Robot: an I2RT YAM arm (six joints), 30 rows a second.
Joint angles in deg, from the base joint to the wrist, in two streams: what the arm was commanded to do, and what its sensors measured. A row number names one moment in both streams.
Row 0, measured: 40.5 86.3 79.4 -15.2 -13.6 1.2
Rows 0 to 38, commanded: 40.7 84.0 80.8 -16.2 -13.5 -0.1; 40.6 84.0 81.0 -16.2 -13.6 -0.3; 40.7 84.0 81.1 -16.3 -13.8 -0.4; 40.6 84.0 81.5 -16.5 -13.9 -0.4; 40.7 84.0 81.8 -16.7 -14.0 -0.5; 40.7 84.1 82.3 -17.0 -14.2 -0.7; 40.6 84.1 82.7 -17.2 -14.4 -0.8; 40.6 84.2 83.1 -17.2 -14.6 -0.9; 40.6 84.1 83.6 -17.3 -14.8 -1.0; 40.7 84.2 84.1 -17.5 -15.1 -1.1; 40.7 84.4 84.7 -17.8 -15.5 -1.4; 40.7 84.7 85.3 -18.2 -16.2 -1.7; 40.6 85.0 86.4 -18.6 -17.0 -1.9; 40.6 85.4 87.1 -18.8 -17.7 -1.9; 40.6 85.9 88.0 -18.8 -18.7 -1.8; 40.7 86.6 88.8 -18.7 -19.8 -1.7; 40.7 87.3 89.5 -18.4 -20.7 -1.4; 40.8 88.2 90.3 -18.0 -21.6 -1.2; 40.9 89.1 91.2 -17.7 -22.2 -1.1; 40.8 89.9 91.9 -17.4 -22.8 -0.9; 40.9 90.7 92.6 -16.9 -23.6 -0.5; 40.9 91.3 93.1 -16.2 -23.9 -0.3; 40.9 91.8 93.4 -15.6 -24.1 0.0; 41.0 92.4 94.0 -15.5 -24.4 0.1; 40.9 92.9 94.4 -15.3 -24.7 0.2; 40.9 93.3 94.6 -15.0 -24.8 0.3; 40.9 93.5 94.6 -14.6 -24.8 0.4; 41.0 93.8 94.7 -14.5 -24.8 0.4; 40.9 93.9 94.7 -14.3 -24.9 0.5; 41.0 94.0 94.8 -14.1 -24.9 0.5; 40.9 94.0 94.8 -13.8 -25.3 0.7; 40.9 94.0 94.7 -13.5 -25.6 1.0; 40.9 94.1 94.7 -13.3 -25.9 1.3; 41.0 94.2 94.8 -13.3 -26.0 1.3; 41.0 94.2 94.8 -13.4 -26.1 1.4; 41.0 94.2 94.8 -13.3 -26.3 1.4; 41.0 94.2 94.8 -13.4 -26.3 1.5; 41.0 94.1 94.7 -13.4 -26.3 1.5; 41.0 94.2 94.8 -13.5 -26.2 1.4
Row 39, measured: 40.6 94.2 94.0 -14.8 -25.1 0.7
